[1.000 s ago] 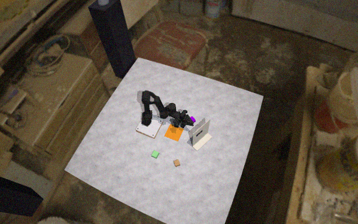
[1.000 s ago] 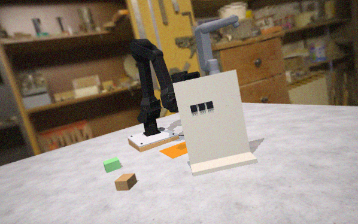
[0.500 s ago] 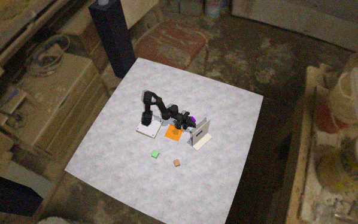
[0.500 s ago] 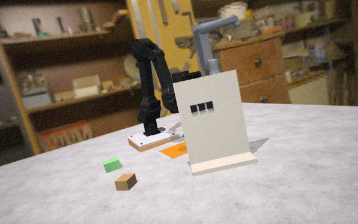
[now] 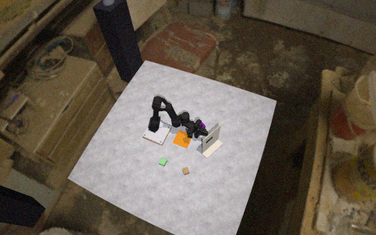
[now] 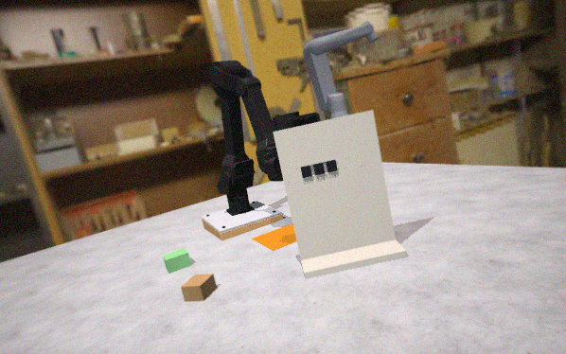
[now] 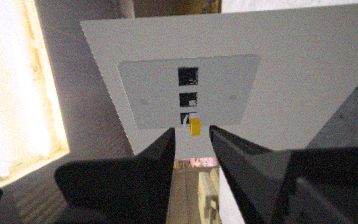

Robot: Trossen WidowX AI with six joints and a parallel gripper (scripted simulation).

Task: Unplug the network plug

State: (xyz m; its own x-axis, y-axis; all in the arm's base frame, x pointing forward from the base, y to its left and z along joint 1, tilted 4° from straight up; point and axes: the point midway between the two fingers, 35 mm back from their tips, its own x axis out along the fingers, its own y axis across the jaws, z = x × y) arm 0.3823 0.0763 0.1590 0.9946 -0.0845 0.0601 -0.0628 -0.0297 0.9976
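The yellow network plug is 2 cm ahead of my gripper tip and 1 cm to the right of it. The rest, counted from my gripper tip: purple cube: 15 cm below, 11 cm to the left, 10 cm behind; then grey panel: 6 cm below, 3 cm ahead, 2 cm to the right; then orange marked square: 19 cm behind, 16 cm below, 5 cm to the right.
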